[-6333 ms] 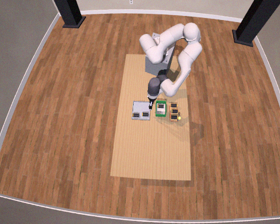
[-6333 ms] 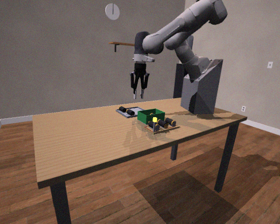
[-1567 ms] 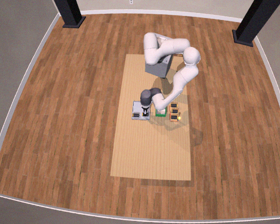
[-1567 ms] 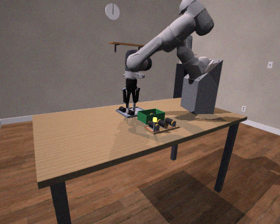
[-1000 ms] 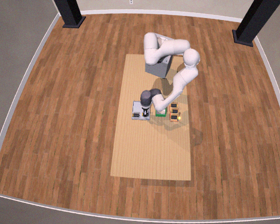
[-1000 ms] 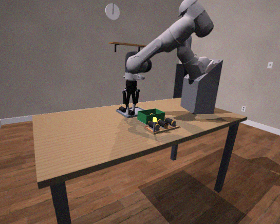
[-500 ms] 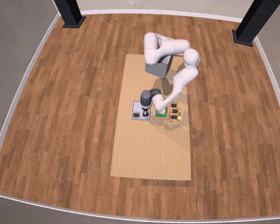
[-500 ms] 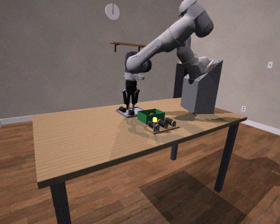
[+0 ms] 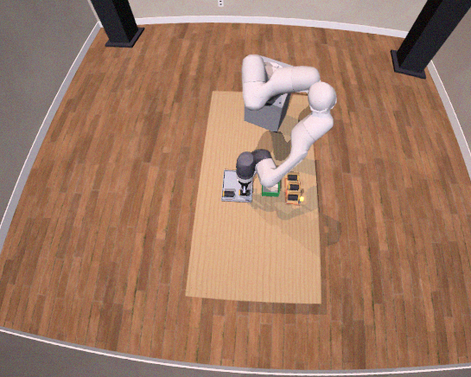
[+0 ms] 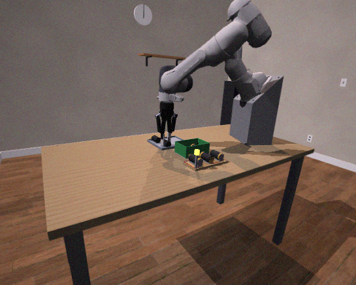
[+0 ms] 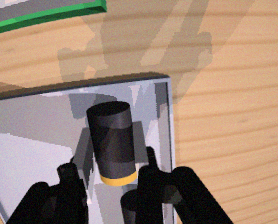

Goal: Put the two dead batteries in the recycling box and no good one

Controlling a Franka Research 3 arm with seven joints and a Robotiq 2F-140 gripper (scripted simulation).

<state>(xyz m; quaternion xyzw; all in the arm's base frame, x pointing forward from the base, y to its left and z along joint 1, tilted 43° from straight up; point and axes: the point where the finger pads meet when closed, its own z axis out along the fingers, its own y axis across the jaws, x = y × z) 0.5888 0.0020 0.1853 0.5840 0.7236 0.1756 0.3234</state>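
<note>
Right now my hand is 90 mm past the green recycling box, 140 mm to the right of it and 30 mm above it. Round my hand: grey tray 40 mm behind, 50 mm to the right, 40 mm below.
</note>
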